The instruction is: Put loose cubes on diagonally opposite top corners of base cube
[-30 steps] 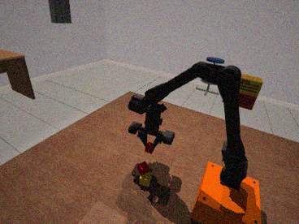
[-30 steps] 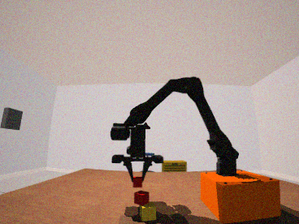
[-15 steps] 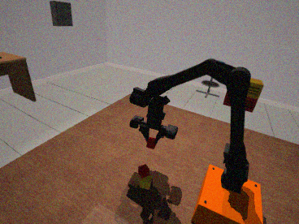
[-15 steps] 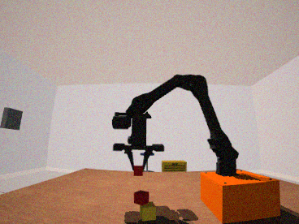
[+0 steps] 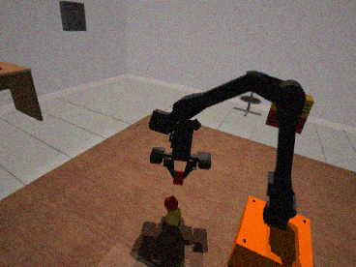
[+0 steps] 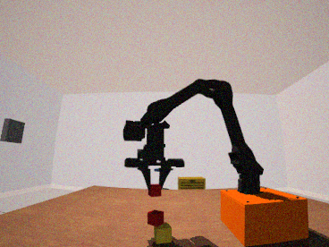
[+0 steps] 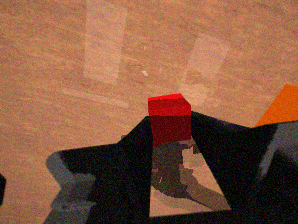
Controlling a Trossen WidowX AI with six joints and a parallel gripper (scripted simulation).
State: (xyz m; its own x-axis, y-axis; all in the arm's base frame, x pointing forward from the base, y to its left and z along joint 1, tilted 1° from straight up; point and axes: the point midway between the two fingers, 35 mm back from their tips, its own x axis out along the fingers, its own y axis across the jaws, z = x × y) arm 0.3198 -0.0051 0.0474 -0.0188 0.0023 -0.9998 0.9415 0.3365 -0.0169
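Right now the yellow base cube is 20 mm behind my gripper tip, 70 mm to the left of it and 100 mm below it.
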